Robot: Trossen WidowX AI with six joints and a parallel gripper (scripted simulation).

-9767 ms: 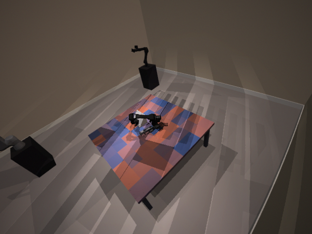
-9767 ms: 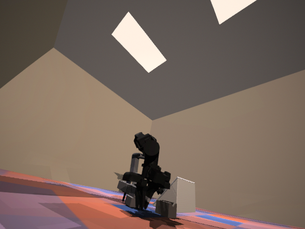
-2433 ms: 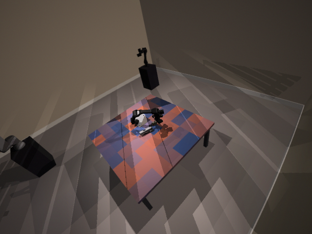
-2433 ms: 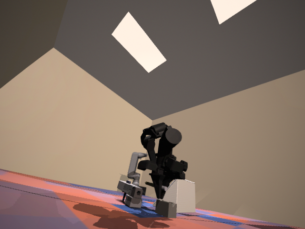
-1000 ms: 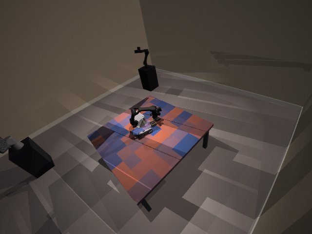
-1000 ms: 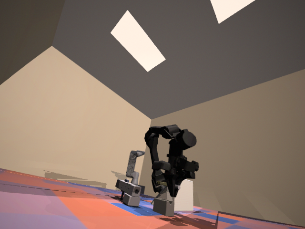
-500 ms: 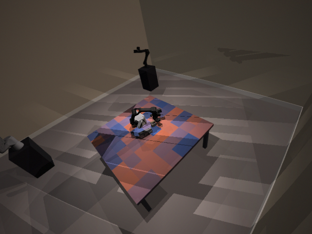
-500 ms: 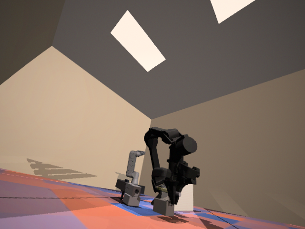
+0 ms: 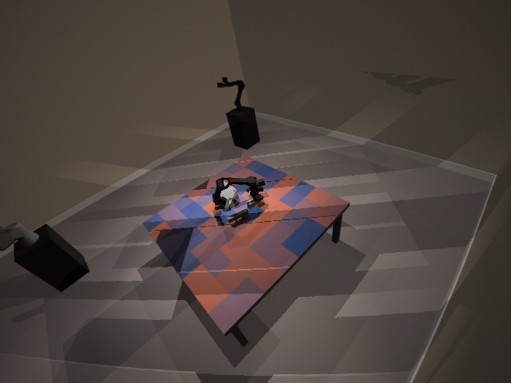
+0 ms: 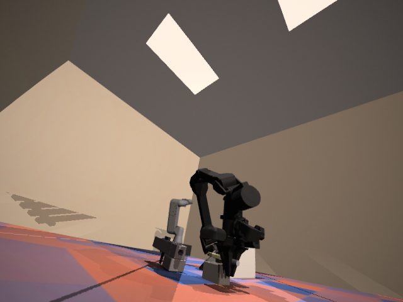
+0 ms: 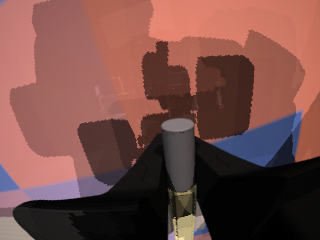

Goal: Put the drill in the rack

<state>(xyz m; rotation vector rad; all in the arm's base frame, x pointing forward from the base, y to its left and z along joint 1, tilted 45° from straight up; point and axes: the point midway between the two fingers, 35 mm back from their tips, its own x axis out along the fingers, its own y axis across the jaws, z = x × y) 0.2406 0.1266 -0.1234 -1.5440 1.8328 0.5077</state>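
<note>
The drill lies 40 mm to the right of my gripper tip, 40 mm above it and 10 mm behind it. Round my gripper tip: small dark part: 250 mm to the right, 30 mm above, 10 mm ahead; rack: 50 mm to the right, 10 mm behind.
</note>
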